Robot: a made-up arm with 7 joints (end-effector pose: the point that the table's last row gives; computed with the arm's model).
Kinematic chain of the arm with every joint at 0, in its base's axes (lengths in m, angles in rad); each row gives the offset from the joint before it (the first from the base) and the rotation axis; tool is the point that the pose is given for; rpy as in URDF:
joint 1: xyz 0 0 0.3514 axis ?
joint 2: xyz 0 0 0 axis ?
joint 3: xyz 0 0 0.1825 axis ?
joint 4: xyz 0.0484 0 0 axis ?
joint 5: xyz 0.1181 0 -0.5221 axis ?
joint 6: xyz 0 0 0 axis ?
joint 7: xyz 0.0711 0 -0.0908 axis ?
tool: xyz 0 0 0 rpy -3.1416 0 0
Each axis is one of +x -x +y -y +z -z.
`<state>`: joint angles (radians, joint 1 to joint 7).
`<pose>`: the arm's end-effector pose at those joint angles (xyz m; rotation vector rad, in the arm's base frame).
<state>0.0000 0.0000 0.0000 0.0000 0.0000 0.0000 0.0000</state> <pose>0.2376 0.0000 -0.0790 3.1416 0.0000 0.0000</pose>
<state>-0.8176 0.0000 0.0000 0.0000 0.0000 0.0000 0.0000</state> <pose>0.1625 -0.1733 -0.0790 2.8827 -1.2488 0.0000</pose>
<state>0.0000 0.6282 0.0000 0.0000 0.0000 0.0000 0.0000</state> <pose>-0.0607 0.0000 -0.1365 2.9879 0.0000 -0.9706</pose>
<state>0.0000 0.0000 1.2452 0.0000 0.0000 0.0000 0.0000</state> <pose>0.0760 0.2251 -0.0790 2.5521 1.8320 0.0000</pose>
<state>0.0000 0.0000 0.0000 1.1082 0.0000 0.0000 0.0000</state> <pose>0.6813 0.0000 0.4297 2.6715 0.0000 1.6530</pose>
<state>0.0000 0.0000 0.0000 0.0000 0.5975 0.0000 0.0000</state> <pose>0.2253 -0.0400 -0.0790 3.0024 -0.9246 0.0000</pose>
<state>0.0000 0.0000 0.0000 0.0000 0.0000 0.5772 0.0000</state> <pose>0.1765 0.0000 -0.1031 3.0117 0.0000 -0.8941</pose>
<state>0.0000 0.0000 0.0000 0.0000 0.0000 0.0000 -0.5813</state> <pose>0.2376 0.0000 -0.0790 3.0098 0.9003 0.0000</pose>
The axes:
joint 1: +z
joint 2: +y
joint 3: +z
joint 4: -y
joint 5: -z
joint 6: +y
joint 7: -z

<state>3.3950 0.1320 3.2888 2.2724 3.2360 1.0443 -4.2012</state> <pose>0.2990 0.1377 1.1120 -0.2535 -0.3238 2.5183</pose>
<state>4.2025 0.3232 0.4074 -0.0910 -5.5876 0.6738 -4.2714</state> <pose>0.0640 0.0260 -0.1188 1.6087 2.1387 1.5717</pose>
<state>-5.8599 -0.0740 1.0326 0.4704 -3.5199 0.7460 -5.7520</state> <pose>0.0697 0.4573 0.0413 -1.4179 1.6369 1.2548</pose>
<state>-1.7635 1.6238 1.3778 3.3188 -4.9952 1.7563 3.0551</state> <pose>-0.2589 -0.7019 0.4359 0.3015 0.4440 1.1416</pose>
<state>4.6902 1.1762 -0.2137 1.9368 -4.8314 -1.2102 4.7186</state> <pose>-0.2170 -0.6007 0.1450 0.8123 -1.3586 -0.4920</pose>
